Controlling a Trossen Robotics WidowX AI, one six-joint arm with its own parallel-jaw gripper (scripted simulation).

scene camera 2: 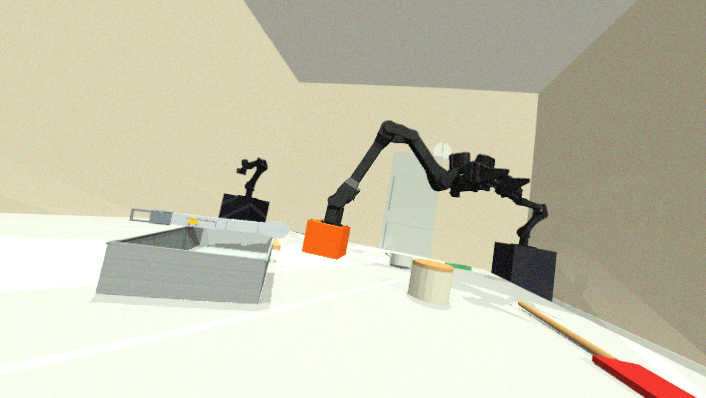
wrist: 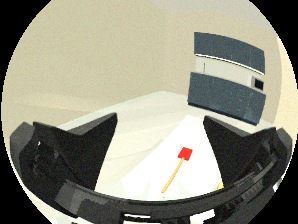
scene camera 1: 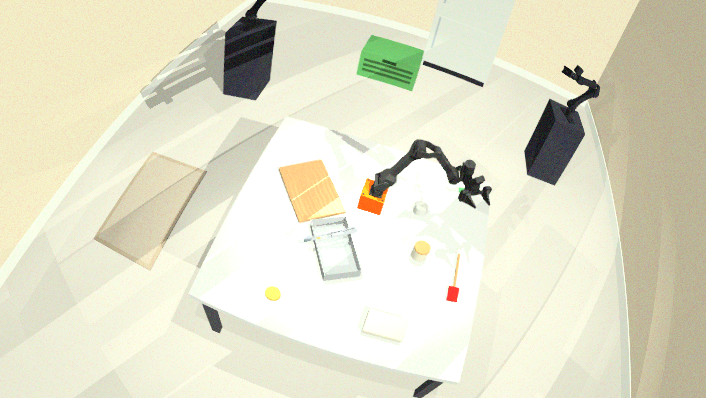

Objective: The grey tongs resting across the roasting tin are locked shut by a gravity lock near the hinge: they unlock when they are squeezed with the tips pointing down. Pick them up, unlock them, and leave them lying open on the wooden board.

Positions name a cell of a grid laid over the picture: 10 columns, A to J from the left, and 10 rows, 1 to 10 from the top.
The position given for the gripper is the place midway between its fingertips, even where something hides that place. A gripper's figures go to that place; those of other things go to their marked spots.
Labels:
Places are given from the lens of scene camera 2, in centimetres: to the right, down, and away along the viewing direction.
gripper (scene camera 2: H5): 44, -6, 55
lidded jar (scene camera 2: G8): 15, 16, 40

